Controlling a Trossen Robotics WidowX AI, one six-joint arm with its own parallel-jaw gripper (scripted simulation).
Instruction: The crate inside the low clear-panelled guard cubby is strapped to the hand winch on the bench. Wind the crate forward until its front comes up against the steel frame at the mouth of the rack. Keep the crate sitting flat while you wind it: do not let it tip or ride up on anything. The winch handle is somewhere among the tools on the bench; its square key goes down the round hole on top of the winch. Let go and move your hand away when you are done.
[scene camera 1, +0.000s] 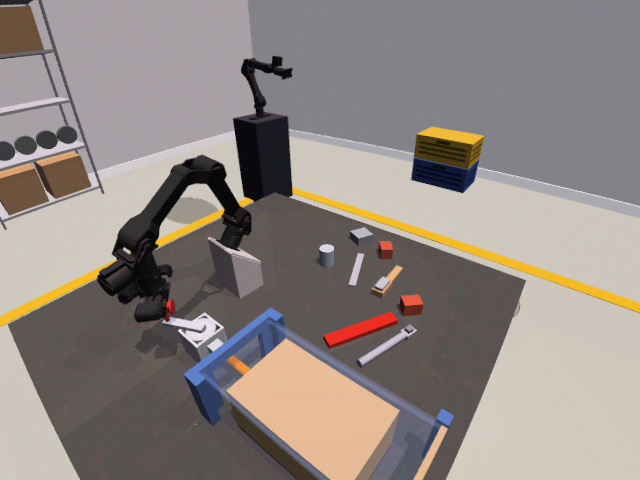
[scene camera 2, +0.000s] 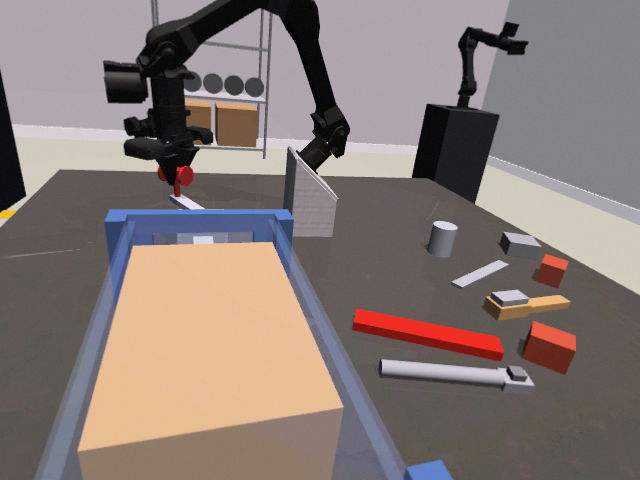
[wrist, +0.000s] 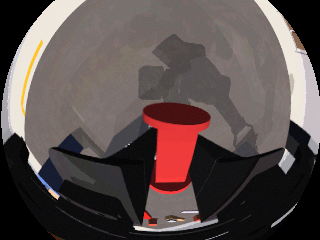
Observation:
In view: my gripper (scene camera 2: 175, 183), a red knob (wrist: 177, 124), a grey block (scene camera 2: 517, 245) and a grey rod tool (scene camera 2: 515, 379).
My gripper shows as well in scene camera 1 (scene camera 1: 164, 313) and in the wrist view (wrist: 169, 132). The wrist view does not show the grey block, which is hidden by my gripper. The wrist view misses the grey rod tool, which is hidden by my gripper.

